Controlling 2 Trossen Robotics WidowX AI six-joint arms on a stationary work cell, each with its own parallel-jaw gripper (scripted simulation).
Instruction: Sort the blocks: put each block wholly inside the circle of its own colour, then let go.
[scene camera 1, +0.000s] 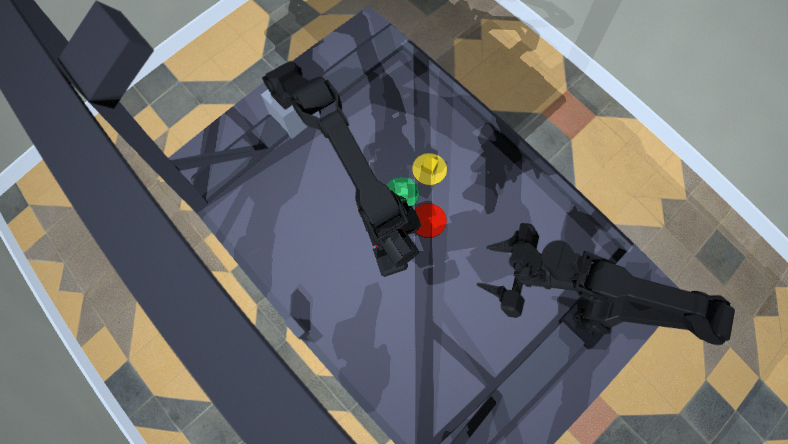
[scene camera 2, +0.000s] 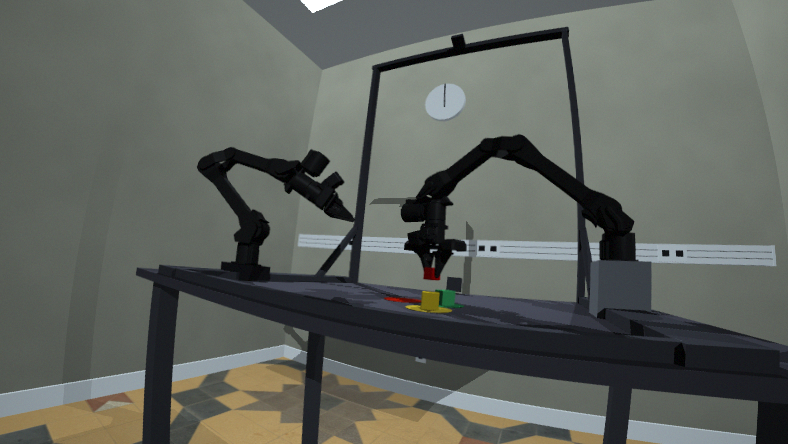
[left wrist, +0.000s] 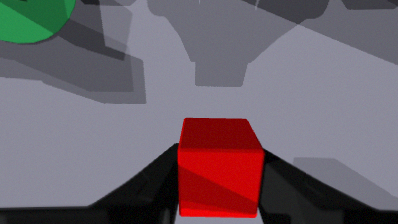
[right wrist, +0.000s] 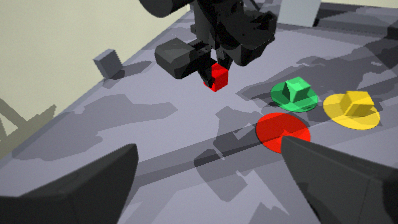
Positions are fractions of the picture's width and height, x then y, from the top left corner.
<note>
In view: my left gripper (scene camera 2: 0.55, 0.62), my right gripper (scene camera 1: 0.61, 0.60), a red block (left wrist: 0.55, 0.72), a red circle (right wrist: 0.68, 0.57), a yellow circle (right wrist: 0.83, 0.47) and a green circle (right wrist: 0.78, 0.45).
My left gripper also shows in the left wrist view (left wrist: 0.54, 0.68) and in the right wrist view (right wrist: 0.54, 0.36). My right gripper is seen too in scene camera 2 (scene camera 2: 0.45, 0.49) and in the right wrist view (right wrist: 0.53, 0.66).
</note>
